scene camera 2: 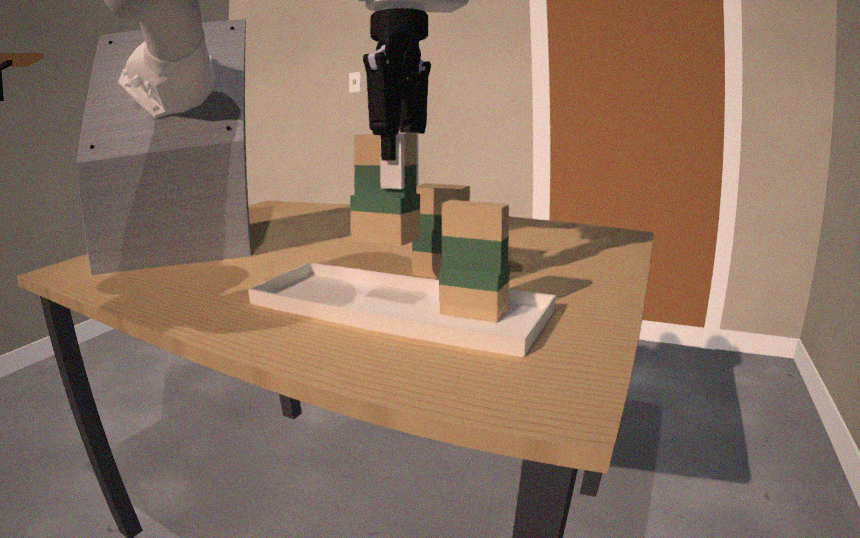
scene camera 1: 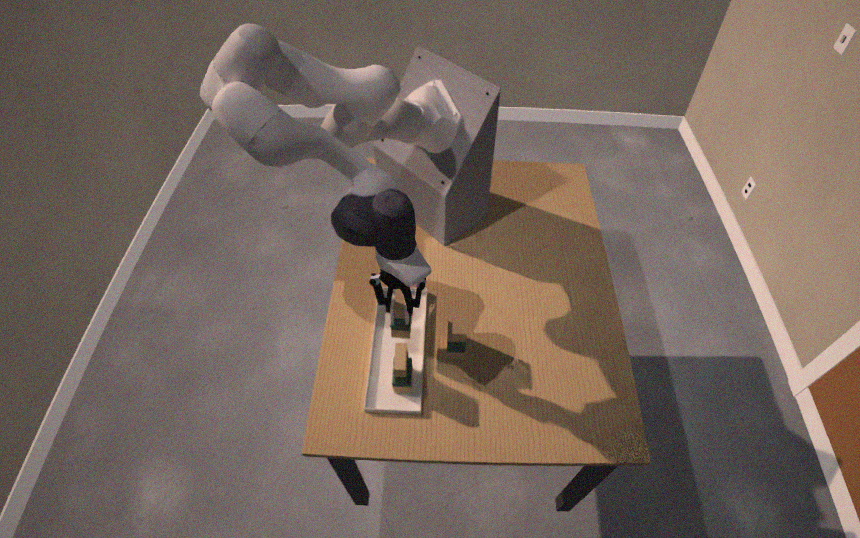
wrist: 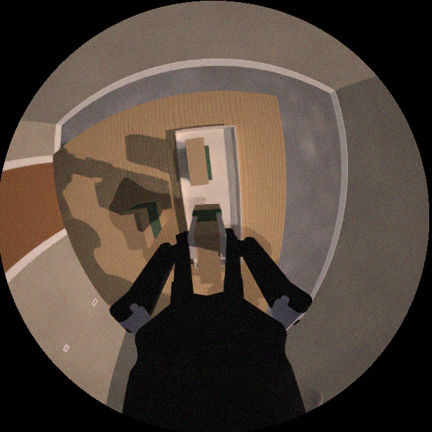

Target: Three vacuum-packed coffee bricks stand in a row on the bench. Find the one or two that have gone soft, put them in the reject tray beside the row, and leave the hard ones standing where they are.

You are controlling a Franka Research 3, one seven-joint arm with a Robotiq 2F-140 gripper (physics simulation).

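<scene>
My gripper (scene camera 1: pixel 399 308) (scene camera 2: pixel 398 158) (wrist: pixel 207 223) is shut on a tan coffee brick with a green band (scene camera 1: pixel 399 326) (scene camera 2: pixel 371 180) (wrist: pixel 206 215). It holds the brick upright above the far part of the white reject tray (scene camera 1: pixel 380 394) (scene camera 2: pixel 380 323) (wrist: pixel 218 187), clear of the tray floor. A second brick (scene camera 1: pixel 400 367) (scene camera 2: pixel 474 260) (wrist: pixel 197 162) stands upright in the tray's near end. A third brick (scene camera 1: pixel 456 346) (scene camera 2: pixel 426 231) (wrist: pixel 155 220) stands on the bench beside the tray, in shadow, partly hidden by the second one in scene camera 2.
The wooden bench (scene camera 1: pixel 539 412) (scene camera 2: pixel 380 374) (wrist: pixel 260 150) carries the tray. A large grey mounting block (scene camera 1: pixel 469 183) (scene camera 2: pixel 168 209) stands at the arm's end of the bench. The tray has low raised walls. The arm's shadow falls across the bench.
</scene>
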